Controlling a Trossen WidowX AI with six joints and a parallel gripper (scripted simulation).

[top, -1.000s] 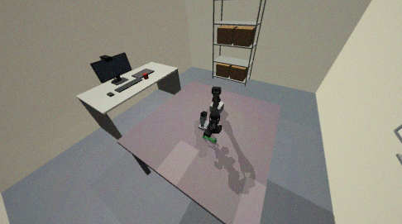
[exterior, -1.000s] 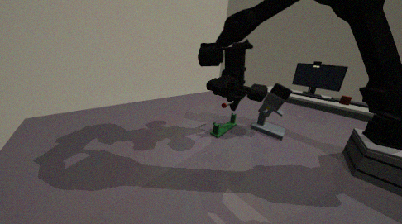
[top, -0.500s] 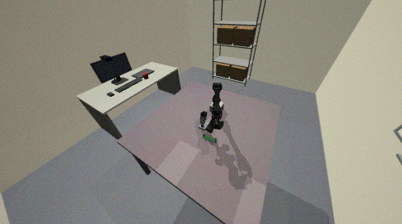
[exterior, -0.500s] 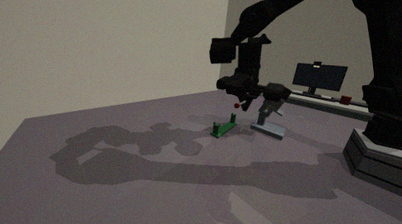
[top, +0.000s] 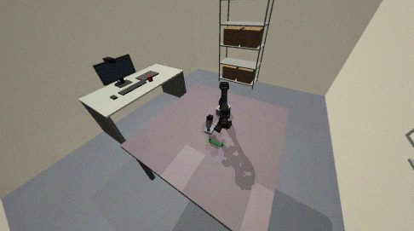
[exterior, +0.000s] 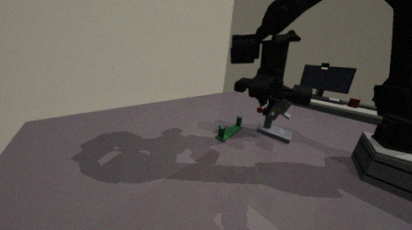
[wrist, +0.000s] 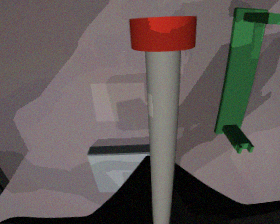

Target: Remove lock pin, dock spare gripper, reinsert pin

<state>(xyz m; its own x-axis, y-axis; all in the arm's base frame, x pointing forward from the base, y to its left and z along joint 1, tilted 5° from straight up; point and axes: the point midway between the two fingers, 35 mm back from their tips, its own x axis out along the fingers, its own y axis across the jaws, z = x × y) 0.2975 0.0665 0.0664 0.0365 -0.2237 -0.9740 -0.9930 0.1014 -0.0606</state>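
My gripper tip is 30 mm past the mount, 100 mm to the left of it and 40 mm above it. Also, from my gripper tip: spare gripper (30 mm behind, 110 mm to the right, 30 mm above); green cradle (100 mm ahead, 10 mm to the left, 70 mm below).
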